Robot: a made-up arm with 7 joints.
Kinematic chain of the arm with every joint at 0, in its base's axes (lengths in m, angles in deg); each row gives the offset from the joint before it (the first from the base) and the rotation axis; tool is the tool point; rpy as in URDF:
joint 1: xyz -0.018 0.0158 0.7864 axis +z
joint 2: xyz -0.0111 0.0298 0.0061 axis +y
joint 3: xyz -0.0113 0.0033 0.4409 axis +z
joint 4: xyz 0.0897 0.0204 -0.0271 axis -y
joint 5: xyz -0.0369 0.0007 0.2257 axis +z
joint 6: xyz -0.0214 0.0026 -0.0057 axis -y
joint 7: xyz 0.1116 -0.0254 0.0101 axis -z
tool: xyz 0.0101 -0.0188 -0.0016 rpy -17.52 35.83 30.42
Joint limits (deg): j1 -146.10..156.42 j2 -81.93..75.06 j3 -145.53..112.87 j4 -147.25..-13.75 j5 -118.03..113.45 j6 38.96..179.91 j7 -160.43..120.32
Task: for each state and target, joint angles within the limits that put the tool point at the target. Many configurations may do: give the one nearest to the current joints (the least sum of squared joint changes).
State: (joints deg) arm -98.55 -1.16 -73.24 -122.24 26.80 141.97 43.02
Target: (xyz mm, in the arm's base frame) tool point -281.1 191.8 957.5
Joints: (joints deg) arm -97.85 -19.66 -86.58 -147.25 43.30 124.87 41.49
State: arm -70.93 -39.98 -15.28 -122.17 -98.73 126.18 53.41
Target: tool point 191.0 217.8 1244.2
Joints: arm -71.95 -56.85 16.83 -115.89 -99.02 132.78 52.28
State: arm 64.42 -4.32 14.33 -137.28 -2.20 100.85 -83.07
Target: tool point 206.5 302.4 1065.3
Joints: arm 48.86 -4.42 -2.73 -133.58 0.03 102.20 -82.19
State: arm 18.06 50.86 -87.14 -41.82 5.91 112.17 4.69
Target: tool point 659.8 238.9 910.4
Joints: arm 40.34 75.06 -71.37 -56.17 6.84 108.79 7.93
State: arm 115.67 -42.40 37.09 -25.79 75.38 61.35 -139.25
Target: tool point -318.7 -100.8 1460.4
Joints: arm 90.95 -21.14 51.11 -46.64 74.88 62.04 -134.73
